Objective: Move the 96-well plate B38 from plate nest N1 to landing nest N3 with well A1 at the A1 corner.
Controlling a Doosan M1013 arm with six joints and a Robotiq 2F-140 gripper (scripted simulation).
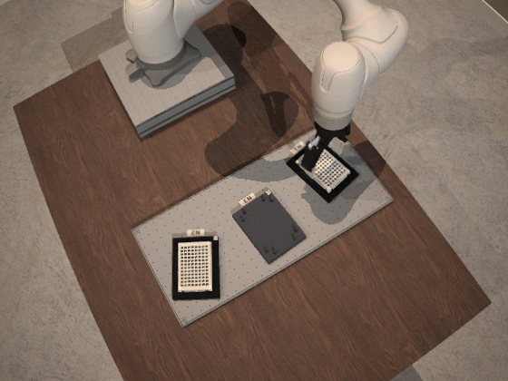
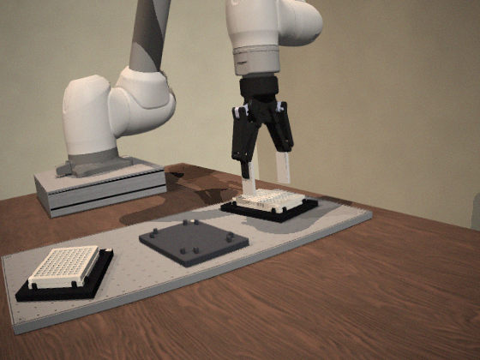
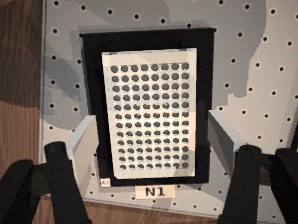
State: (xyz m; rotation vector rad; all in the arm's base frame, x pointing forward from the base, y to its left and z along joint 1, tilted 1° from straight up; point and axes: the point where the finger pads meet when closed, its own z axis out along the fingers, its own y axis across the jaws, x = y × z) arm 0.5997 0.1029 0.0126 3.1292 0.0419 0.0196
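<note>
Now: hand 5 cm above the white 96-well plate B38. From my hand the other things lie so: N1 label: 10 cm behind, 6 cm below; dark grey landing nest N3: 22 cm to the right, 6 cm below, 2 cm ahead; black plate nest N1: 6 cm below.
</note>
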